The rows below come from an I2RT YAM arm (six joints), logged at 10 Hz.
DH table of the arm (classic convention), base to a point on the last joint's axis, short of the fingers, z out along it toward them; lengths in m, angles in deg. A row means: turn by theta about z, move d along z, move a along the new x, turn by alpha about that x. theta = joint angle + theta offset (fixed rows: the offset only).
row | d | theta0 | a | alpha
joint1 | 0.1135 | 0 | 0.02 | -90
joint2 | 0 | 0 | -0.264 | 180
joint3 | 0 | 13.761 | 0.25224 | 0
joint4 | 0 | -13.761 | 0.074 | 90
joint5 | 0 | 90 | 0 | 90
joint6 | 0.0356 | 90 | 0 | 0
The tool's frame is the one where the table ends.
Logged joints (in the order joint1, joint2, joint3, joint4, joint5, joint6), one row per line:
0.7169 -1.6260 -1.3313 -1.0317 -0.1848 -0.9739
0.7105 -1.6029 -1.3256 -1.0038 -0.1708 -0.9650
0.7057 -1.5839 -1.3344 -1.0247 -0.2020 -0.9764
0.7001 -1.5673 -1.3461 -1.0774 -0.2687 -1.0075
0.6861 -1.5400 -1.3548 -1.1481 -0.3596 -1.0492
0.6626 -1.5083 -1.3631 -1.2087 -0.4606 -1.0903
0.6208 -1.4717 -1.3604 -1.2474 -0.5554 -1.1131
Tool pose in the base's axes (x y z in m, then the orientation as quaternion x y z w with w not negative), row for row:
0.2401 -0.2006 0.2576 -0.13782 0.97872 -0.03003 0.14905
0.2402 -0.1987 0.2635 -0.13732 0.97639 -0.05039 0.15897
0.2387 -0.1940 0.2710 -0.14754 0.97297 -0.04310 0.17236
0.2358 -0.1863 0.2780 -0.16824 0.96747 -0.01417 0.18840
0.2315 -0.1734 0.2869 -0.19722 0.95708 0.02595 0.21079
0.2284 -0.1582 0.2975 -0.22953 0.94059 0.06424 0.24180
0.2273 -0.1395 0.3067 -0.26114 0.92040 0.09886 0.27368
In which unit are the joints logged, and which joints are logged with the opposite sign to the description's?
The joints are logged in radians. Opposite sign: joint1, joint2, joint3.
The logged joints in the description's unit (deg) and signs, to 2 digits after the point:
-41.08 93.16 76.28 -59.11 -10.59 -55.80
-40.71 91.84 75.95 -57.51 -9.79 -55.29
-40.43 90.75 76.46 -58.71 -11.57 -55.94
-40.11 89.80 77.13 -61.73 -15.40 -57.73
-39.31 88.24 77.62 -65.78 -20.60 -60.11
-37.96 86.42 78.10 -69.25 -26.39 -62.47
-35.57 84.32 77.95 -71.47 -31.82 -63.78

